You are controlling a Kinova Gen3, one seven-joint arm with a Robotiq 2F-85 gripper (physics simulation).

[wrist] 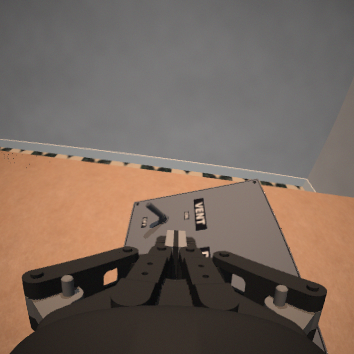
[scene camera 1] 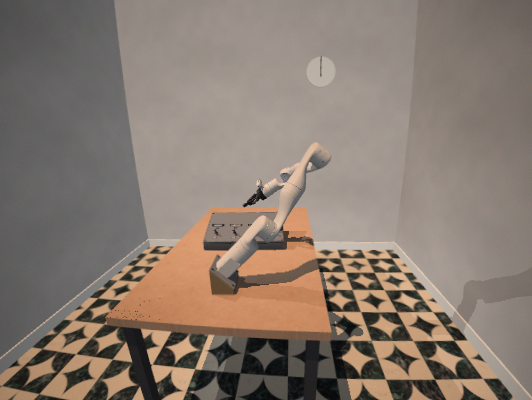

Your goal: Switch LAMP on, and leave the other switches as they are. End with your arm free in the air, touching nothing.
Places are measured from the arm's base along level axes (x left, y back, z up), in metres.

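Where they show: gripper, fingertip midpoint: (wrist: 175, 241) (scene camera 1: 243, 206); arm's base at its link origin: (scene camera 1: 224, 268).
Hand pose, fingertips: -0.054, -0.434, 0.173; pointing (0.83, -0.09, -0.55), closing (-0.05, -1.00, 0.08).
Each offset is from my fingertips to the centre of the thing, as dx, dy, dz. "spot": to the spot under its first point. Level surfaces: height alone.
The grey switch panel {+0.002, -0.063, -0.203} (scene camera 1: 240, 217) (wrist: 250, 230) lies on the table. In the wrist view the VENT lever {+0.184, +0.017, -0.154} (wrist: 157, 212) leans toward its OFF label, beside the VENT plate {spot: +0.177, -0.068, -0.149} (wrist: 200, 214). Part of another label {+0.062, -0.063, -0.149} (wrist: 205, 252) shows behind the fingers. In the scene view two levers stand at the panel's left, one at the far left (scene camera 1: 216, 232) and one beside it {spot: +0.061, +0.029, -0.156} (scene camera 1: 235, 232); their labels are too small to read. The LAMP switch cannot be made out in either view; the arm and gripper hide parts of the panel. My gripper (scene camera 1: 245, 205) (wrist: 175, 241) is shut and empty, in the air above the panel.
The wooden table {dz -0.263} (scene camera 1: 175, 285) (wrist: 60, 210) carries the panel and my arm's base (scene camera 1: 223, 282). My arm (scene camera 1: 292, 195) arches up over the panel's right part. Grey walls stand around, with a round clock (scene camera 1: 321, 71) on the back wall.
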